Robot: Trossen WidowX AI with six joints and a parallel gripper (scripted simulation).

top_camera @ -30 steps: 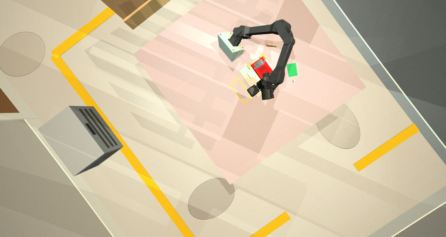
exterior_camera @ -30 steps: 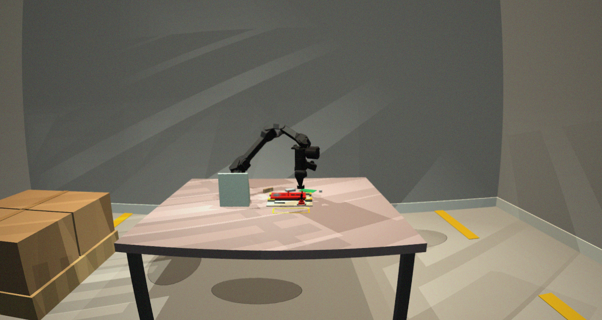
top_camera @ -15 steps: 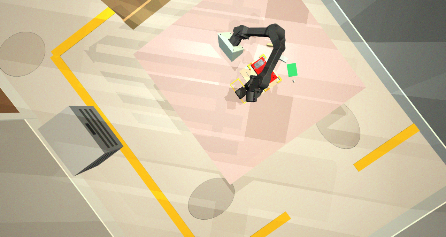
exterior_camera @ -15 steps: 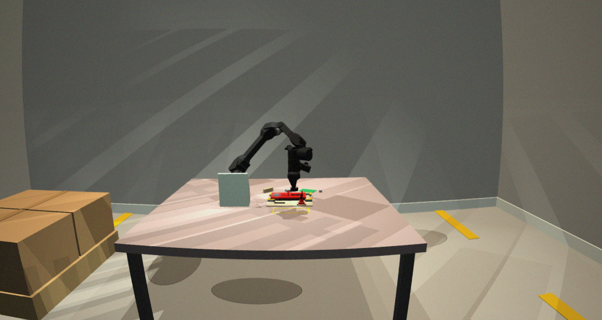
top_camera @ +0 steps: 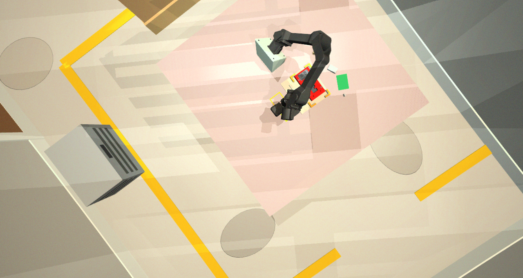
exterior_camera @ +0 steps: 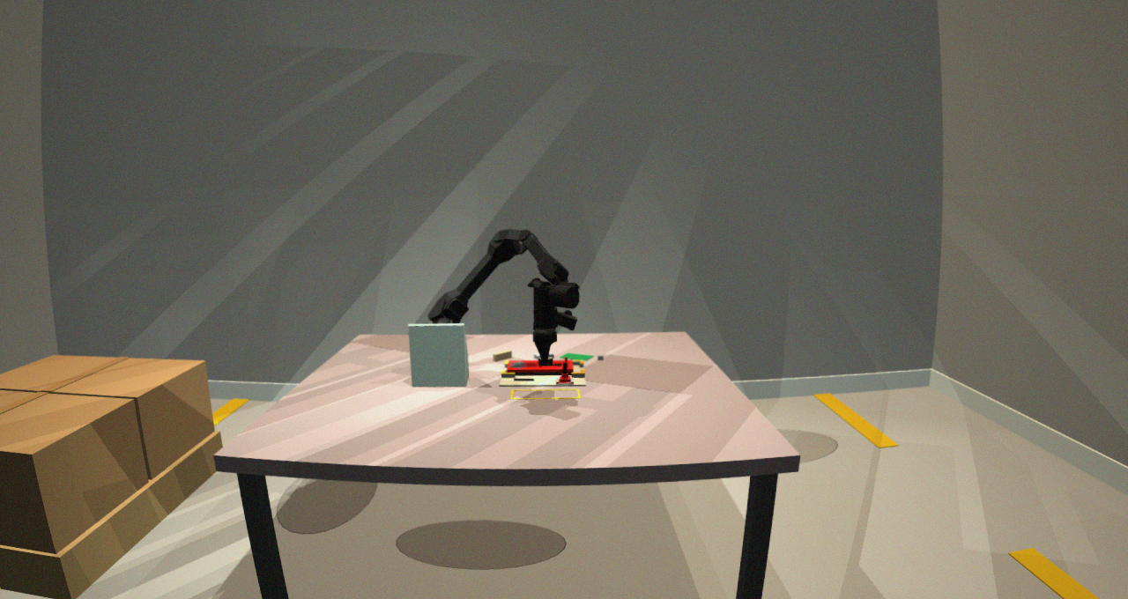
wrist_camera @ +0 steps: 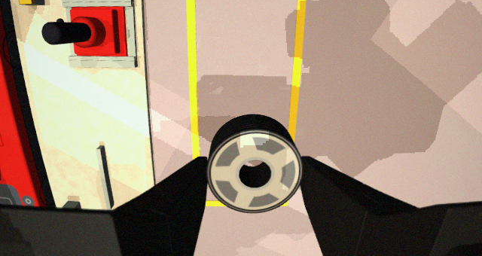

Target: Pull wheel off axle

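Right now the upright axle is 100 mm to the left of my gripper tip, 60 mm below it and 60 mm ahead of it. Round my gripper tip: wheel (right at my gripper tip); then tan block (400 mm to the left, 140 mm behind, 80 mm below); then grey piece (410 mm to the left, 90 mm below).
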